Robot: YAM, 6 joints.
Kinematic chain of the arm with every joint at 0, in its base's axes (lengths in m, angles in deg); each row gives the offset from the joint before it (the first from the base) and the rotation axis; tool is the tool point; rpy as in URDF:
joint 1: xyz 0 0 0.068 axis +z
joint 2: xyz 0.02 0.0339 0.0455 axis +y
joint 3: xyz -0.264 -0.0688 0 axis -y
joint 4: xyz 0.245 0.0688 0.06 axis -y
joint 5: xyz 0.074 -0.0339 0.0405 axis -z
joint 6: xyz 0.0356 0 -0.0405 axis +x
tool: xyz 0 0 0 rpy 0 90 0
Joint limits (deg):
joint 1: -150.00..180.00
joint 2: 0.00..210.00
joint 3: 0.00..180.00
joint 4: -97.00..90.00
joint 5: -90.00..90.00
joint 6: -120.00..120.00
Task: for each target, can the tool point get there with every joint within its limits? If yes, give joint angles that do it. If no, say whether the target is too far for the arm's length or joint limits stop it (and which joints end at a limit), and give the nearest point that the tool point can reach.
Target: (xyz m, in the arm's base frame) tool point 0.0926 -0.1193 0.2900
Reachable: yes | joints -44.25 41.09 14.09 63.22 35.74 26.30
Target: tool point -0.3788 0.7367 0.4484
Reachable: no: too far | nearest point -0.2735 0.5320 0.3530 | short by 0.249 m
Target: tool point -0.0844 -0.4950 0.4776
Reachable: yes | joints -96.56 131.93 149.71 3.90 50.14 -31.40
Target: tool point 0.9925 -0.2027 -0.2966
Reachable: no: too far | nearest point 0.5863 -0.1198 -0.1254 | short by 0.448 m
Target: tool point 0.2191 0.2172 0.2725
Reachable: yes | joints 40.88 78.68 51.44 3.69 -35.73 -56.71
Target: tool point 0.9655 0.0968 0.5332
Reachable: no: too far | nearest point 0.5895 0.0591 0.3663 | short by 0.413 m
